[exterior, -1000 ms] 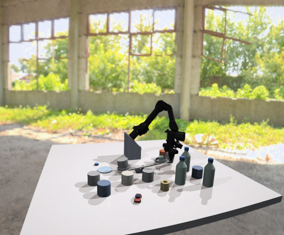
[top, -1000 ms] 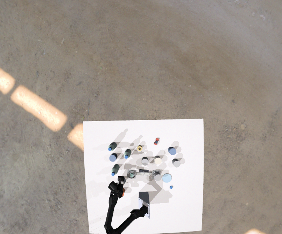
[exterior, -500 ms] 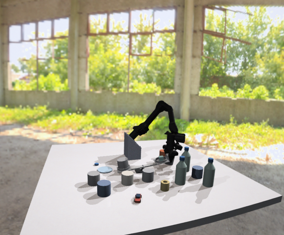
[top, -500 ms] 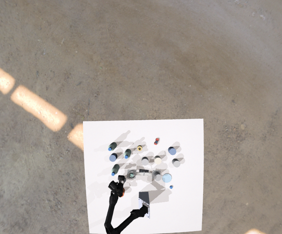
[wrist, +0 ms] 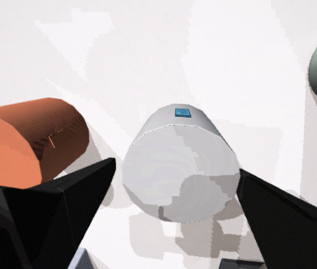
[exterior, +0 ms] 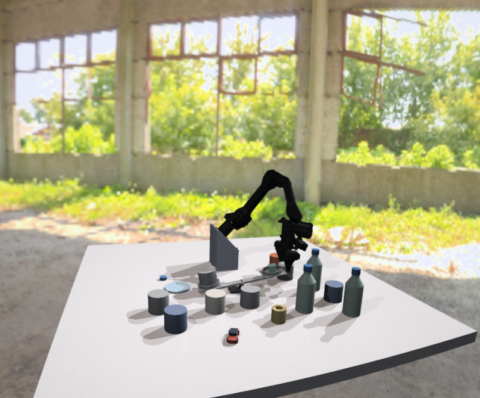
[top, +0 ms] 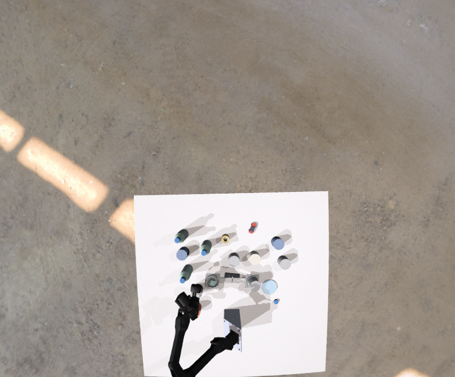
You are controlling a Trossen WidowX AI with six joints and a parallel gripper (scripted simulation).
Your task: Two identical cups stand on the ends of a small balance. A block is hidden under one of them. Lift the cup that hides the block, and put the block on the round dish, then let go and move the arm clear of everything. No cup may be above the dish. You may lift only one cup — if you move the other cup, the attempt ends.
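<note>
The light blue round dish is 47 cm to the right of my gripper tip and 4 cm below it. The rest, counted from my gripper tip: orange cylinder 10 cm behind, 2 cm to the left, 1 cm below; then small blue disc 52 cm to the right, 11 cm behind, 4 cm below; then cream cup 39 cm to the right, 21 cm ahead, 1 cm below.
</note>
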